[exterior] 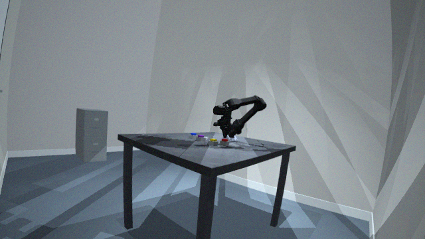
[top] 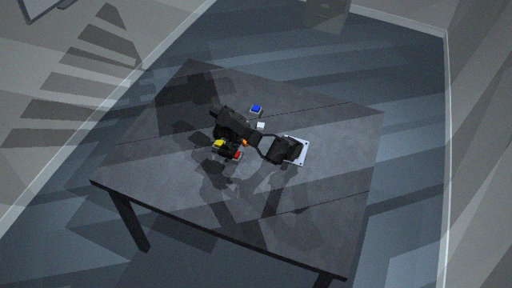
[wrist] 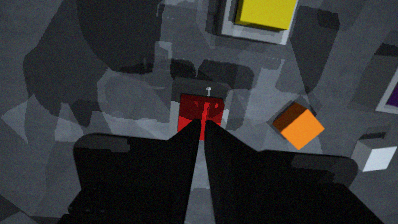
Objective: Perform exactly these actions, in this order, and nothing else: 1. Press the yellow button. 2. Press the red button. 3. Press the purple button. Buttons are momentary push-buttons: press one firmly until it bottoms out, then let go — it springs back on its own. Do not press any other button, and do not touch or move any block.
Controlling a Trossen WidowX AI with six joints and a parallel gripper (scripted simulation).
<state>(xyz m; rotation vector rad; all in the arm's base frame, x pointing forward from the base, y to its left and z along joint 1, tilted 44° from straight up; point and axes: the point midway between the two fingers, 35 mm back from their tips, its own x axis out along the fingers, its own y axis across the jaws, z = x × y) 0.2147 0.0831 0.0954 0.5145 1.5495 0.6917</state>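
My gripper tip is 10 mm above the red button. The rest, counted from my gripper tip: small orange block 100 mm to the right, 40 mm below; then purple button 60 mm ahead, 180 mm to the right, 10 mm below; then yellow button 90 mm ahead, 20 mm to the right, 10 mm below.
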